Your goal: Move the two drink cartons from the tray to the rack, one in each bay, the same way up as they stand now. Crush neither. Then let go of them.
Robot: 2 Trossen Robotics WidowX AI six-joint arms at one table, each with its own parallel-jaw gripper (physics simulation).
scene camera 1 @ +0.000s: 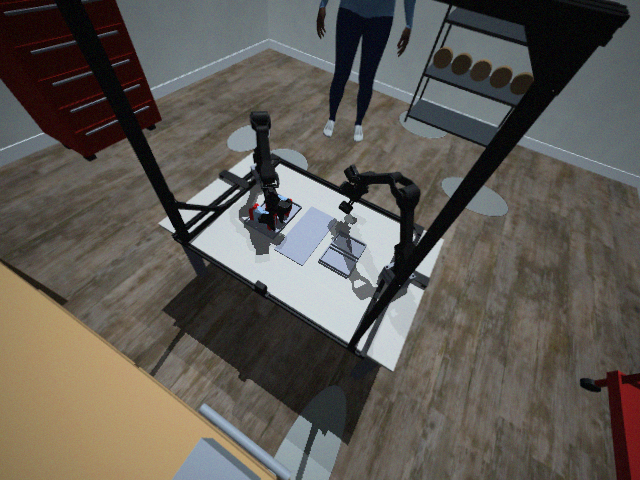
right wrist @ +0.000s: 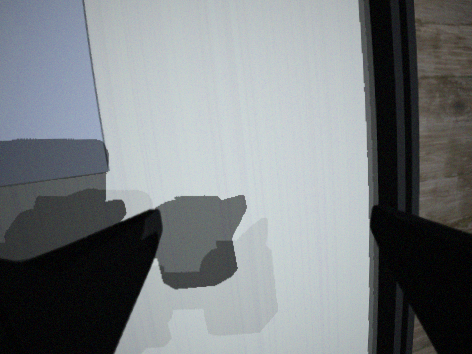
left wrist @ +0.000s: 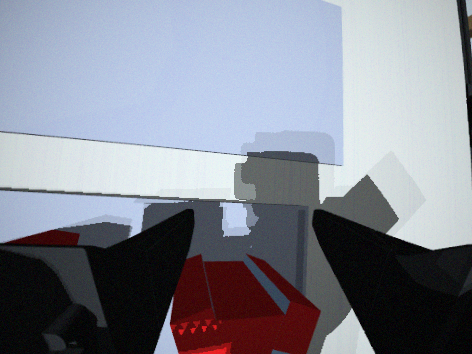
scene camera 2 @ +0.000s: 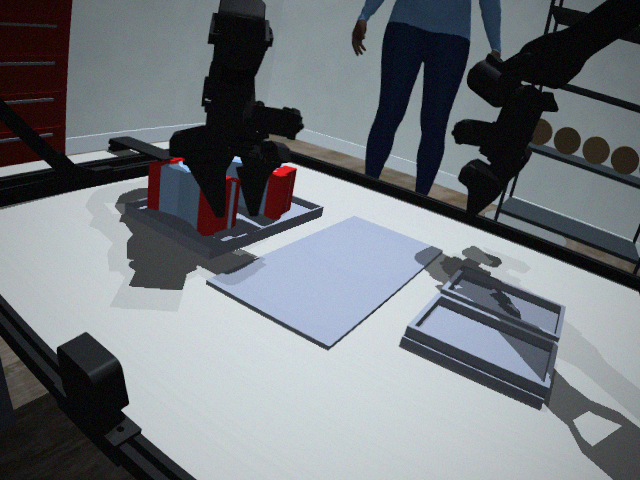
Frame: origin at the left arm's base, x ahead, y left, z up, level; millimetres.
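Where they show: left gripper, fingertip midpoint: (scene camera 1: 278, 227) (left wrist: 253, 216) (scene camera 2: 237, 217); right gripper, fingertip midpoint: (scene camera 1: 350, 204) (right wrist: 265, 218) (scene camera 2: 479, 206).
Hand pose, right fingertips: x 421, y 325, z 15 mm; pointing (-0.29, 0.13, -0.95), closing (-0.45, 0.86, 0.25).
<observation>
Things, the pixels of their top centre, and the offset from my right fingertips. "spot": a spot on its surface instead.
- nearer carton, top centre: (scene camera 2: 193, 171) dx -107, dy -435, dz +3 mm
- farther carton, surface spot: (left wrist: 50, 236) (scene camera 2: 278, 209) spot: dx -94, dy -306, dz -49 mm
- grey rack, top centre: (scene camera 2: 499, 315) (scene camera 1: 343, 251) dx +218, dy -153, dz -50 mm
Two red-and-blue drink cartons stand upright on the grey tray (scene camera 2: 305, 218) (left wrist: 301, 250). The nearer carton (scene camera 2: 178, 191) (left wrist: 245, 295) is between the spread fingers of my left gripper (scene camera 2: 236, 213) (left wrist: 253, 216), which is open around it with gaps at both sides. The farther carton (scene camera 2: 280, 191) (left wrist: 50, 236) stands beside it, partly hidden by the gripper in scene camera 2. My right gripper (scene camera 2: 473, 198) (right wrist: 265, 218) is open and empty, high above the table beyond the rack. The grey rack (scene camera 1: 333, 268) (scene camera 2: 465, 352) has two bays side by side, both empty.
A flat grey-blue plate (scene camera 1: 303, 235) (scene camera 2: 330, 279) (left wrist: 165, 70) (right wrist: 40, 75) lies between the tray and the rack. A small black block (scene camera 2: 93, 366) is fixed to the table's near rail. A black rail (right wrist: 395, 150) runs along the far table edge. A person (scene camera 1: 361, 56) stands behind the table.
</observation>
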